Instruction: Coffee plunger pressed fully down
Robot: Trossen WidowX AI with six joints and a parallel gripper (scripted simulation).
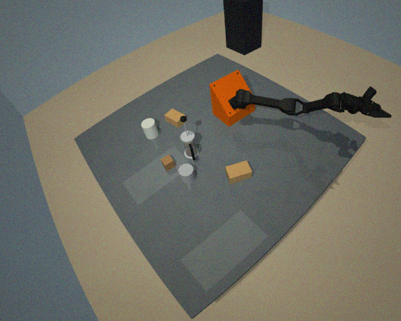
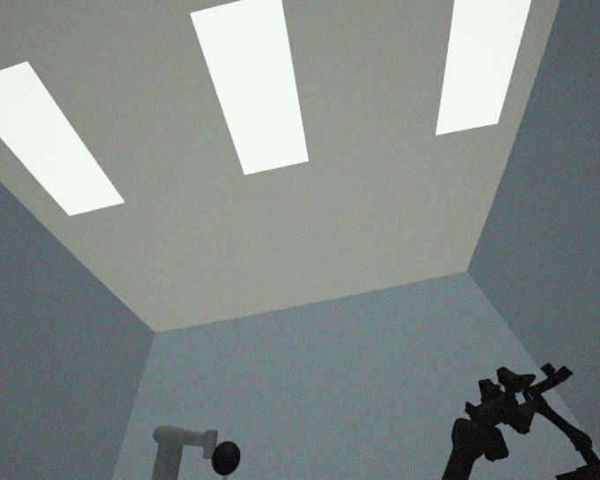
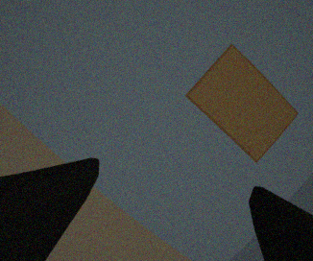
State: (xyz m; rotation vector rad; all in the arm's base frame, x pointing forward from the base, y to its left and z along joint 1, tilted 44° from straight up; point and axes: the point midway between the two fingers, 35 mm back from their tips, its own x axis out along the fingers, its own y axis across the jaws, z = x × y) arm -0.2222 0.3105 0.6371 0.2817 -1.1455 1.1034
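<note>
The coffee press lies 57 cm ahead of my gripper tip, 66 cm to the right of it and 25 cm below it.
</note>
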